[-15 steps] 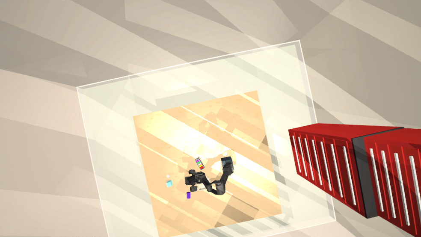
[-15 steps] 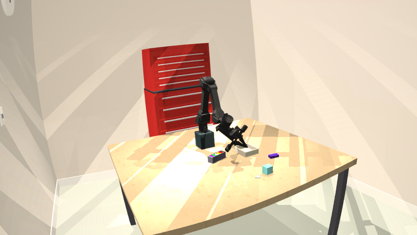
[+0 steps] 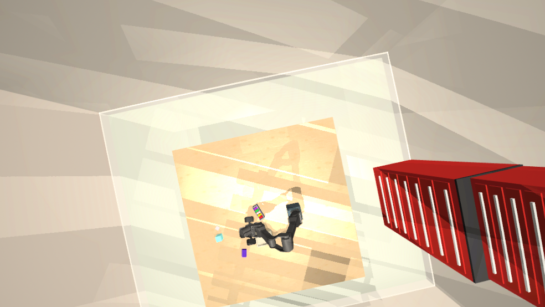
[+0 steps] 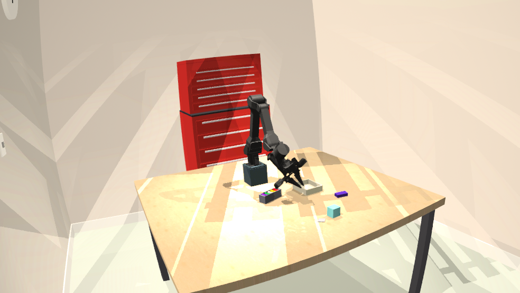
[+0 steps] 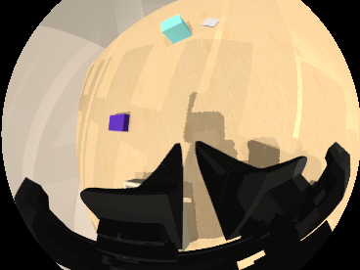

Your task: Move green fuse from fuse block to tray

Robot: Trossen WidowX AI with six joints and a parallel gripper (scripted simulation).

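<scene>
Right now my gripper tip is 130 mm past the green fuse, 120 mm to the left of it and 50 mm above it. The rest, counted from my gripper tip: cyan cube 230 mm ahead, 50 mm below, 10 mm to the right; then white tray 110 mm to the left, 100 mm behind, 70 mm below; then purple flat block 170 mm to the left, 90 mm ahead, 60 mm below.
</scene>
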